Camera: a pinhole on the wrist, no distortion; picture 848 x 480 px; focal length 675.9 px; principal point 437.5 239.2 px. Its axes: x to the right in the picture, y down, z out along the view. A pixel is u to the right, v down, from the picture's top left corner.
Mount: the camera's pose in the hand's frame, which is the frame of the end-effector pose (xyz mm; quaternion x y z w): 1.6 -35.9 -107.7 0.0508 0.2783 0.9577 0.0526
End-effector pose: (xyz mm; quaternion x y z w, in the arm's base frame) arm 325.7 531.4 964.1 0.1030 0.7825 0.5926 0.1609
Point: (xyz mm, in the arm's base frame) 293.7 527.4 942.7
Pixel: outside the picture
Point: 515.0 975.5 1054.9
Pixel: 554 353
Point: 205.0 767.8 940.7
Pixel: 70 389
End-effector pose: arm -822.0 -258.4 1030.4 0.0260 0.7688 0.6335 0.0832
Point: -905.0 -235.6 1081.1
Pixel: 176 113
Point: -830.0 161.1 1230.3
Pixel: 467 227
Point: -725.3 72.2 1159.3
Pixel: 609 306
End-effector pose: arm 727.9 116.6 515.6 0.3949 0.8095 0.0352 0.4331
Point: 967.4 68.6 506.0
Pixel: 737 342
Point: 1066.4 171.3 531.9
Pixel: 665 146
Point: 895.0 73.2 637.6
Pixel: outside the picture
